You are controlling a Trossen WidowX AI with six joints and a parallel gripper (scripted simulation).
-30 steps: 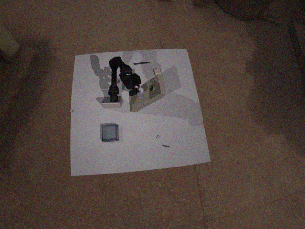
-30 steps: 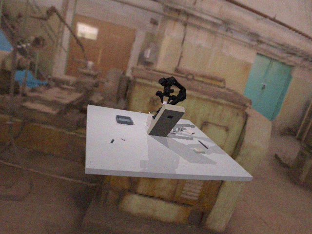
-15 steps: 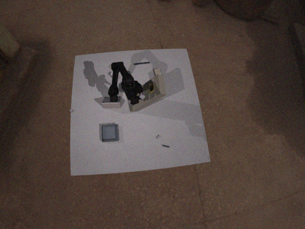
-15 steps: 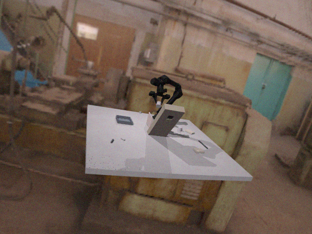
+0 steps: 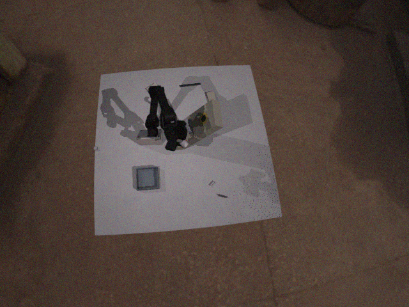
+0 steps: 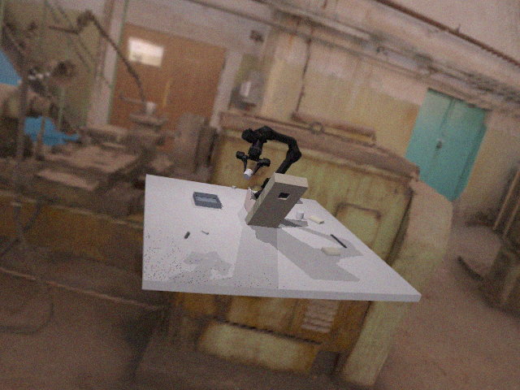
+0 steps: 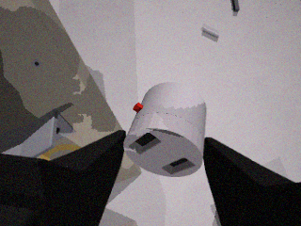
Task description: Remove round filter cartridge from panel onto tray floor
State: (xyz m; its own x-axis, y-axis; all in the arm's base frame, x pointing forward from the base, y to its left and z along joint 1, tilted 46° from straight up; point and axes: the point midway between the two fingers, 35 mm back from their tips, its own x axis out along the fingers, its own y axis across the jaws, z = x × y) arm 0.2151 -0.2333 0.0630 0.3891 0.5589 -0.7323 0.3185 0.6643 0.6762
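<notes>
The grey tray lies 24 cm behind my gripper tip, 17 cm to the right of it and 28 cm below it. Also, from my gripper tip: filter cartridge (right at my gripper tip).
</notes>
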